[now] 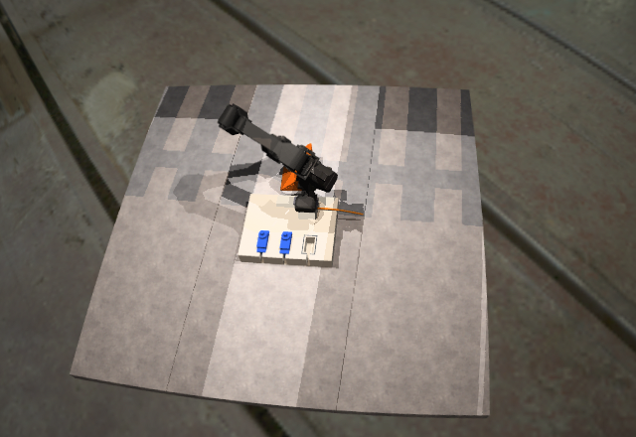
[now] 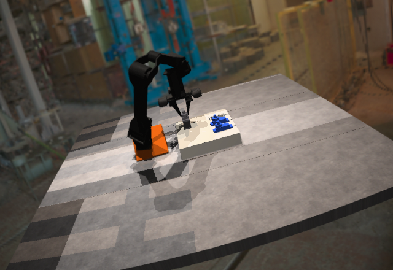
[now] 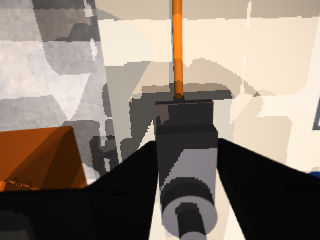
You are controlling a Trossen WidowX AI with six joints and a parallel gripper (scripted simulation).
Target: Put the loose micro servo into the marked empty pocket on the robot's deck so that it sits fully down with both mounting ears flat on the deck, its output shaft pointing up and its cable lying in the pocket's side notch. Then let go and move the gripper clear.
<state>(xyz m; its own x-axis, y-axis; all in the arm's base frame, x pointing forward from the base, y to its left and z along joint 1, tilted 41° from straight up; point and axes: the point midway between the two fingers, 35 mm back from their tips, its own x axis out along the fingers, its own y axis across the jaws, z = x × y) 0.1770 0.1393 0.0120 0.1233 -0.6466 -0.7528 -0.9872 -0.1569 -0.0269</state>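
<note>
The raised slab lies 3 cm ahead of my gripper tip, 6 cm to the right of it and 7 cm below it.
</note>
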